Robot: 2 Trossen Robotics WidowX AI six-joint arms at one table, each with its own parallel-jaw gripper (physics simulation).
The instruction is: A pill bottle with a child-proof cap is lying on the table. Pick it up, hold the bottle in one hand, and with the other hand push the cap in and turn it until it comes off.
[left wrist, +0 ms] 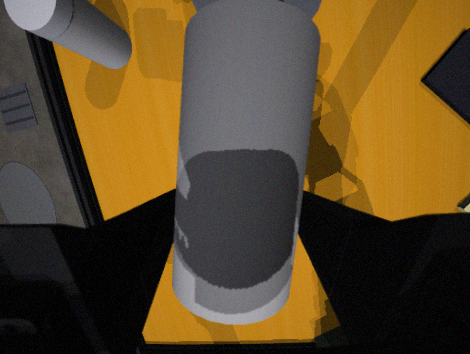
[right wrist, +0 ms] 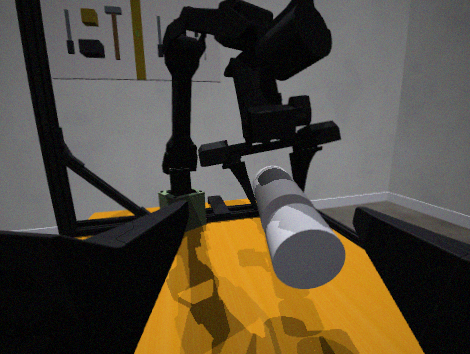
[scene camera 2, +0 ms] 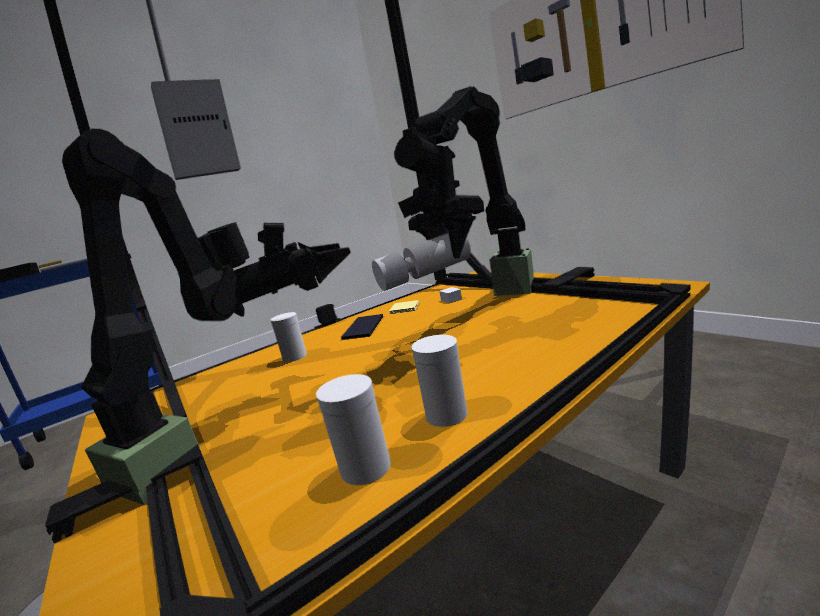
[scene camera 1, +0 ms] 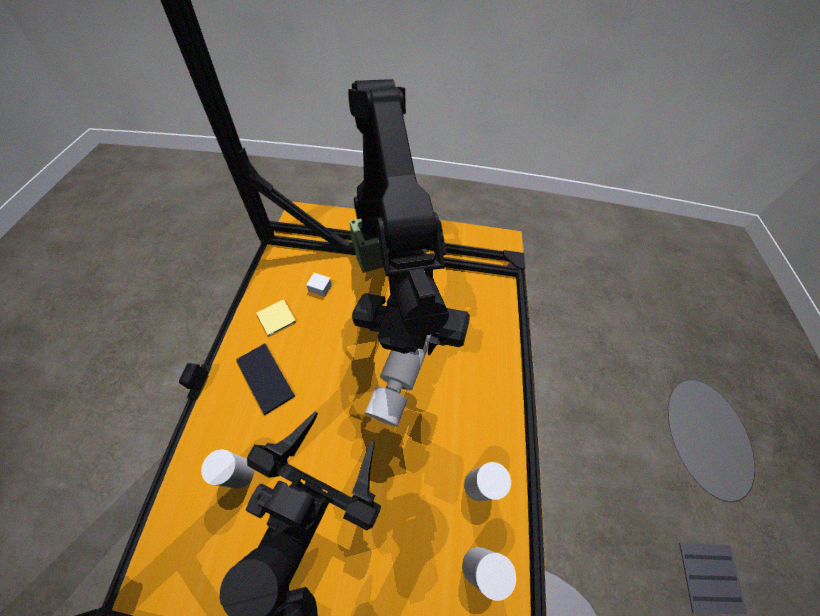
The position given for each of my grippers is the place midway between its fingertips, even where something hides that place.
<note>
The table carries a black slab [scene camera 1: 266, 381]. Also in view: my left gripper [scene camera 2: 447, 260], my right gripper [scene camera 1: 344, 426] and a white pill bottle [scene camera 1: 400, 371].
The white pill bottle also shows in the right wrist view [right wrist: 273, 187]. The black slab shows as well in the left wrist view [left wrist: 440, 79]. My left gripper shows as well in the left wrist view [left wrist: 235, 195], in the right wrist view [right wrist: 277, 204] and in scene camera 1 [scene camera 1: 412, 349]. The right wrist view misses the black slab: it is out of frame.
</note>
